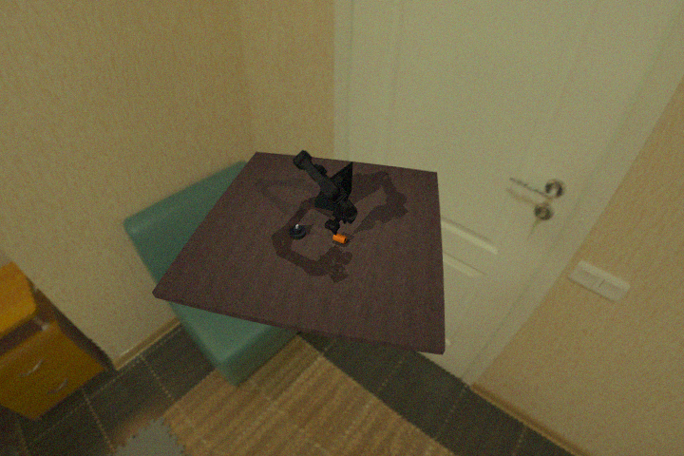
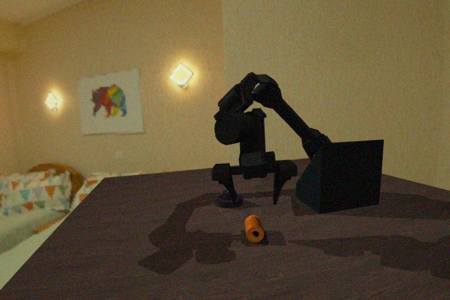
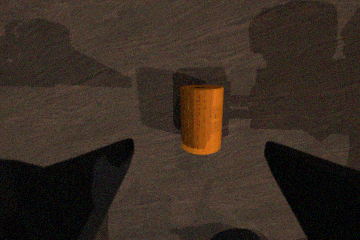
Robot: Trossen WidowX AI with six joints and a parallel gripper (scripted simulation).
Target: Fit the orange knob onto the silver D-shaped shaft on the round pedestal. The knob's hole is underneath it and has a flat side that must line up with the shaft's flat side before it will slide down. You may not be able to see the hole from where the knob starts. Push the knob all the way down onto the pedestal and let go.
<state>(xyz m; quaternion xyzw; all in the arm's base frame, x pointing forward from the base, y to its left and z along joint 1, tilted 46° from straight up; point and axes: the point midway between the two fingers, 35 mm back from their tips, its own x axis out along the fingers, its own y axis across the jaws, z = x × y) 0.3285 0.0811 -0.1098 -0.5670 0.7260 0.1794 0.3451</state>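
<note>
The orange knob lies 10 mm to the right of my gripper tip and 60 mm below it. Also, from my gripper tip: round pedestal: 220 mm to the right, 50 mm below.
</note>
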